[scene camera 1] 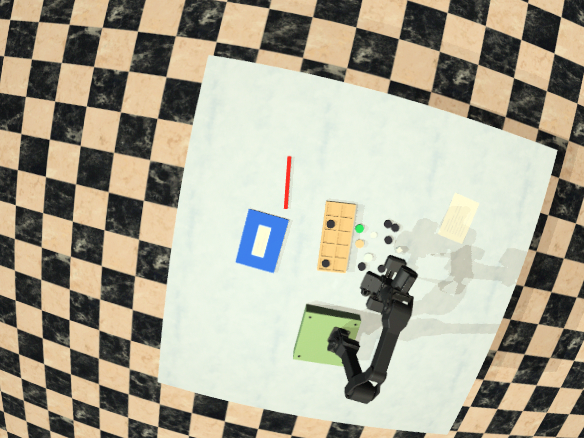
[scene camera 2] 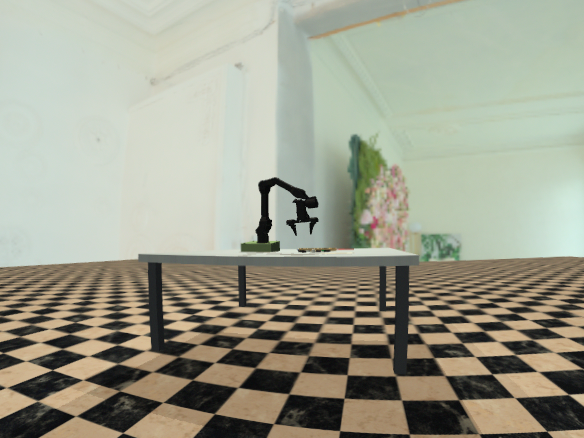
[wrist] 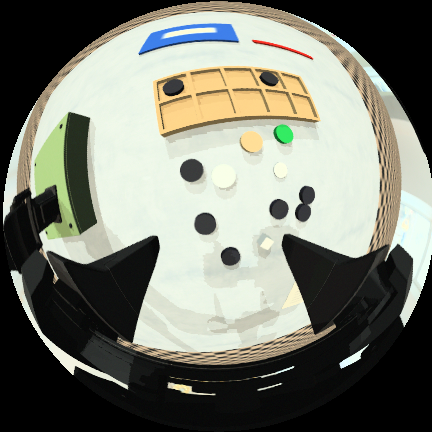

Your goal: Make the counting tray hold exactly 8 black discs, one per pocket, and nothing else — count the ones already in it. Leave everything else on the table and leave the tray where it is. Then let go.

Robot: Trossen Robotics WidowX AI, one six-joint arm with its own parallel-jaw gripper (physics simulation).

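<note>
The tan counting tray [scene camera 1: 332, 251] [wrist: 240, 120] lies flat, with two rows of pockets. One black disc [scene camera 1: 325, 263] [wrist: 173, 87] sits in an end pocket; another black disc [scene camera 1: 330, 224] [wrist: 269, 78] sits in the same row near the other end. The other pockets look empty. Several loose black discs lie beside the tray, among them one nearest it [scene camera 1: 362, 266] [wrist: 191, 170], one farther out [wrist: 205, 223], one between the fingertips in the wrist view [wrist: 230, 256], and a group of three [scene camera 1: 388, 240] [wrist: 278, 209]. My gripper [scene camera 2: 303, 234] [wrist: 221, 241] is open and empty, high above the table.
Near the tray lie a green disc [scene camera 1: 359, 228] [wrist: 283, 134], a tan disc [scene camera 1: 360, 243] [wrist: 251, 142], two whitish discs [scene camera 1: 368, 257] [wrist: 223, 176] and a small pale block [scene camera 1: 399, 249] [wrist: 266, 243]. A blue panel [scene camera 1: 245, 245], red stick [scene camera 1: 287, 182], cream sheet [scene camera 1: 458, 218] and green base [scene camera 1: 315, 340] also show.
</note>
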